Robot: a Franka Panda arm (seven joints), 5 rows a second.
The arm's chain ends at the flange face. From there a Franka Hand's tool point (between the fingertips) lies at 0.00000 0.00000 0.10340 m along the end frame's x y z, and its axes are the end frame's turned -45 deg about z.
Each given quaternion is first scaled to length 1.
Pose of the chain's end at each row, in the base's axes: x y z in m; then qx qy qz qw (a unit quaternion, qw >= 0):
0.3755 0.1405 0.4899 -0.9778 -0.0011 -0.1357 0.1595
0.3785 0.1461 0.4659 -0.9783 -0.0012 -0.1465 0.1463
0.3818 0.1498 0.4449 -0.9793 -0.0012 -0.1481 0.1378
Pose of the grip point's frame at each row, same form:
0.4029 0.1728 0.3956 -0.9030 -0.3752 -0.1864 0.0954
0.4081 0.1757 0.3714 -0.9034 -0.3755 -0.1913 0.0791
0.4118 0.1777 0.3500 -0.9043 -0.3759 -0.1896 0.0706

